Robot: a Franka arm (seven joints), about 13 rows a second.
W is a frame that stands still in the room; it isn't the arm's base.
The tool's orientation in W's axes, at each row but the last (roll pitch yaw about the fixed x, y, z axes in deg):
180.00 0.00 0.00
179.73 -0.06 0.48
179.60 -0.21 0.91
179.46 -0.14 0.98
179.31 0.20 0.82
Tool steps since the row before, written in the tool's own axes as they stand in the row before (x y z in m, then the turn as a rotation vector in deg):
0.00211 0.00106 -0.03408 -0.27 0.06 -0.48
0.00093 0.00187 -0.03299 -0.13 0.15 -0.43
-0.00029 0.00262 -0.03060 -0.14 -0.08 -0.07
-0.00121 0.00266 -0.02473 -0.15 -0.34 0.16
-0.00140 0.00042 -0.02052 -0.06 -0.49 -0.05
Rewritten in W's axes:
0.00211 -0.00106 0.03408 -0.27 -0.06 0.48
0.00091 -0.00171 0.03300 -0.13 -0.15 0.43
-0.00036 -0.00241 0.03062 -0.14 0.08 0.07
-0.00123 -0.00245 0.02475 -0.16 0.34 -0.16
-0.00133 -0.00019 0.02053 -0.07 0.49 0.04

